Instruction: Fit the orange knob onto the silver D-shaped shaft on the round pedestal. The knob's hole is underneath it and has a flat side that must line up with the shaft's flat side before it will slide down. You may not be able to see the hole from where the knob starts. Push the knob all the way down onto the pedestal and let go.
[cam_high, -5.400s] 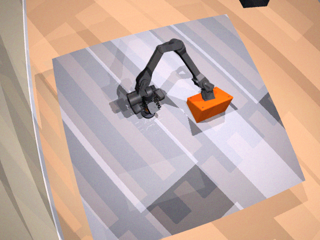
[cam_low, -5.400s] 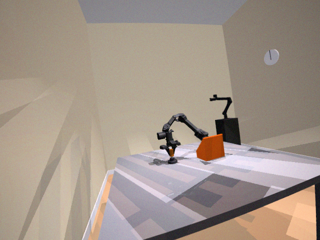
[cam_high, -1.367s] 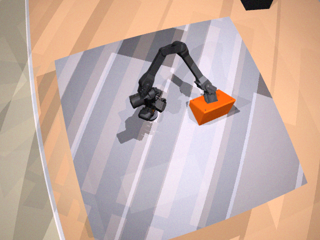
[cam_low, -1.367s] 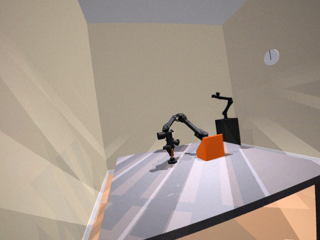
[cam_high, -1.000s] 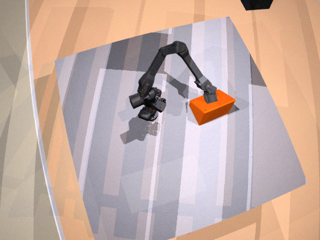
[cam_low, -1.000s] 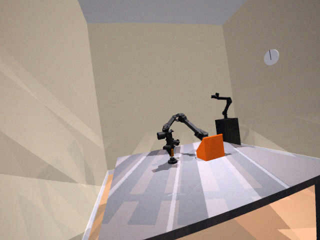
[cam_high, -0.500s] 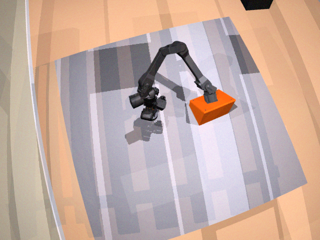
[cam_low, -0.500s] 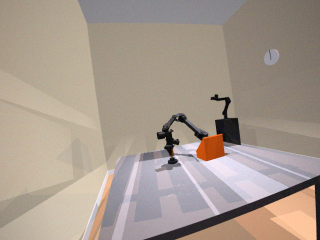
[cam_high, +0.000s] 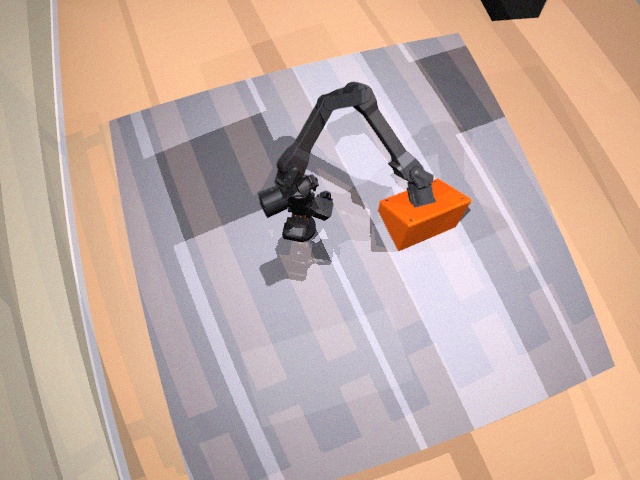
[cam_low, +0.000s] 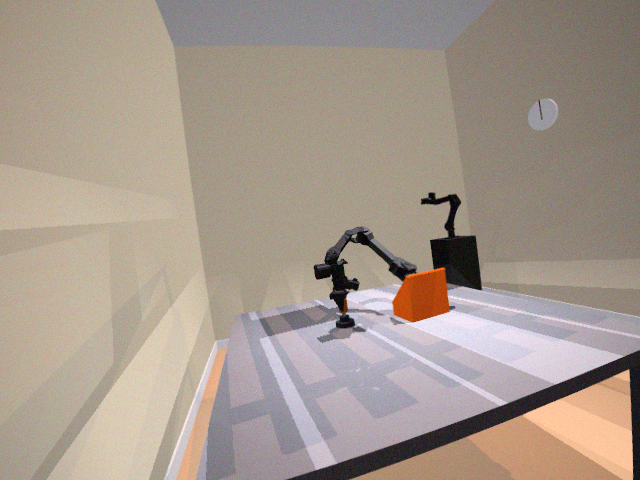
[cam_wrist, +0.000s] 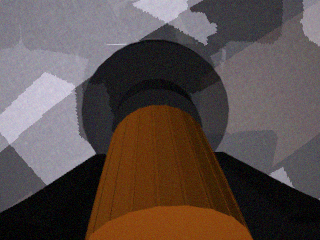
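Right now my gripper tip is 30 mm below the orange knob. Also, from my gripper tip: dark round pedestal (40 mm below).
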